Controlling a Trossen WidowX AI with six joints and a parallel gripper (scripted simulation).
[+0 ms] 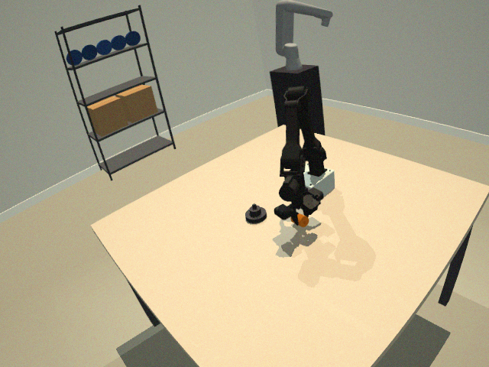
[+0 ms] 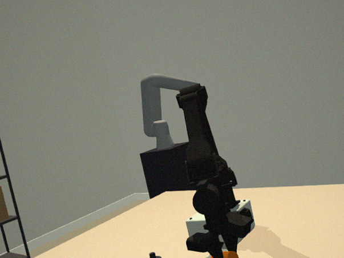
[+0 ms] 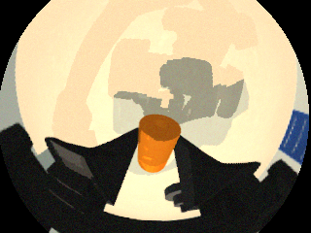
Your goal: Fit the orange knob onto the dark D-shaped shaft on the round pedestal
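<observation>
Now: gripper tip 50 mm short of the dark round pedestal, 190 mm to the left of it and 10 mm below it. Also, from my gripper tip: orange knob (10 mm to the right, 10 mm above).
</observation>
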